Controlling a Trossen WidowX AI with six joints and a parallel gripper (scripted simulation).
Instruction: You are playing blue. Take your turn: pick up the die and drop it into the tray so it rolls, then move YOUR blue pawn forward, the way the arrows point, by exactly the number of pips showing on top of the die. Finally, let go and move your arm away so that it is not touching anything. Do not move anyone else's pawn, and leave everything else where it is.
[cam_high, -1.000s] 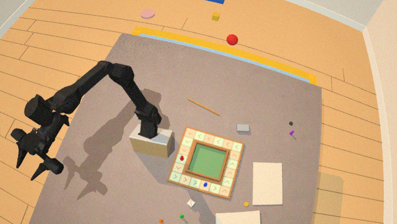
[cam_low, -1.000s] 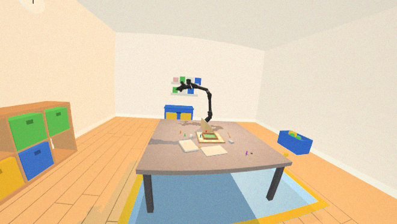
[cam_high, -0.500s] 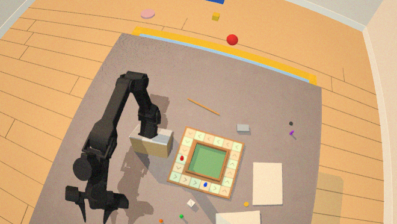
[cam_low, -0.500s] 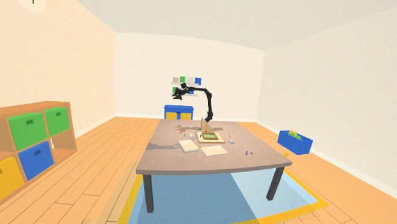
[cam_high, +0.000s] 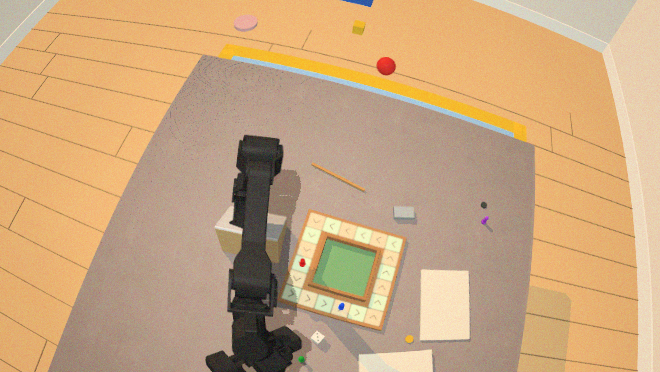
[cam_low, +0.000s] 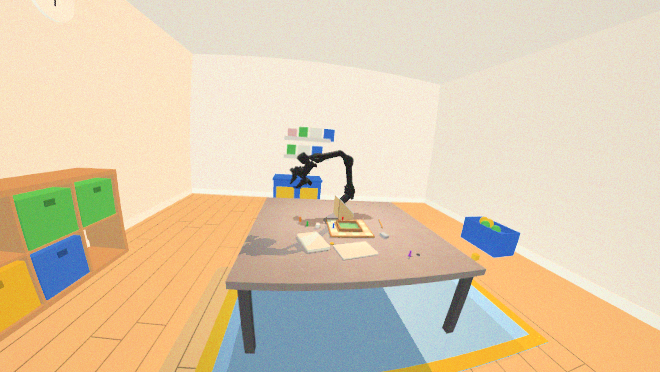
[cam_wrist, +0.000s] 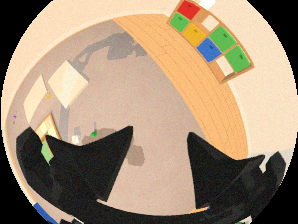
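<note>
Right now the white die is 70 mm ahead of my gripper tip, 190 mm to the left of it and 250 mm below it. Also, from my gripper tip: green pawn: 50 mm ahead, 120 mm to the left, 240 mm below; then blue pawn: 90 mm ahead, 290 mm to the left, 230 mm below; then orange pawn: 20 mm behind, 60 mm to the left, 240 mm below.
</note>
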